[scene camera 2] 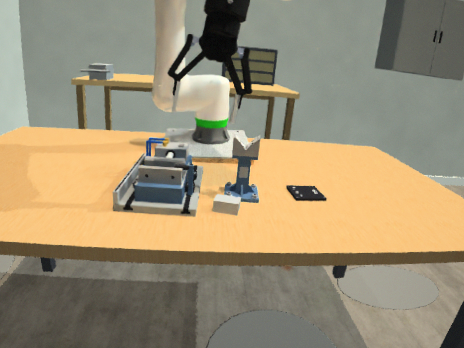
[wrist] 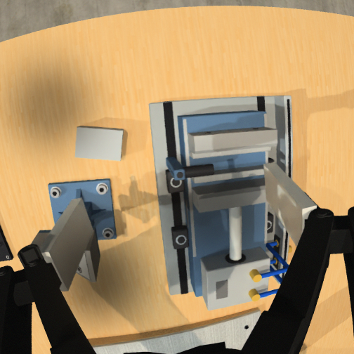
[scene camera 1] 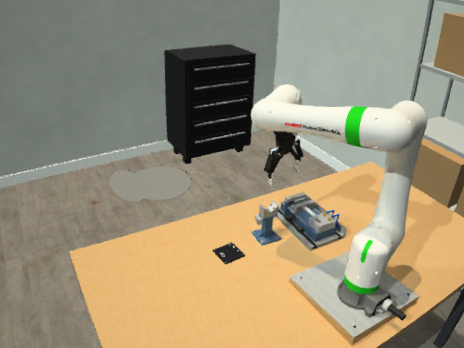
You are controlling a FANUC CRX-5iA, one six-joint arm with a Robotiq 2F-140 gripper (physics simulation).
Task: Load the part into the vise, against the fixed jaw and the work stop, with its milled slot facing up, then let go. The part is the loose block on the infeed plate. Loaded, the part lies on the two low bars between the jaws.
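Frame: origin at the arm's base, x right, y ahead, z up, level; centimetres.
Seen in the pictures: gripper, between the fingertips: (scene camera 2: 202,117) (scene camera 1: 283,177); arm's base, origin of its link: (scene camera 2: 211,138) (scene camera 1: 357,294).
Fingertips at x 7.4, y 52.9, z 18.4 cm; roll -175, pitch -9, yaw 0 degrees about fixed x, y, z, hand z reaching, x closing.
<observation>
Pixels of each thing's middle, then the offset from my fingertips to it.
- plain grey block, middle of its body: (scene camera 2: 226,204) dx -6.6, dy +2.8, dz -20.2 cm
- vise, middle of its body: (scene camera 2: 165,171) (scene camera 1: 308,215) dx +8.6, dy -9.5, dz -16.8 cm
- black plate, middle of its body: (scene camera 2: 305,192) (scene camera 1: 228,253) dx -30.8, dy -7.2, dz -21.3 cm
The part, a plain grey block (scene camera 2: 226,205) (wrist: 99,143), lies flat on the table beside the vise (scene camera 1: 312,226) (scene camera 2: 160,192) (wrist: 212,240), apart from it, at its work-stop side. Its upper face looks plain; no slot shows. I cannot make the part out in scene camera 1. The fixed jaw (scene camera 2: 160,174) (wrist: 232,140) and the moving jaw (wrist: 227,196) stand apart with no block between them. The work stop (wrist: 176,169) is a blue bracket with a black rod. My gripper (scene camera 1: 284,177) (scene camera 2: 204,116) (wrist: 174,199) is open and empty, high above the table between vise and stand.
A blue stand (scene camera 1: 266,231) (scene camera 2: 243,172) (wrist: 106,215) with a grey V-shaped top stands close to the part. A black plate (scene camera 1: 229,253) (scene camera 2: 306,193) (wrist: 4,245) lies beyond it. Blue hoses (scene camera 1: 332,215) (wrist: 272,273) rise at the vise's rear.
</observation>
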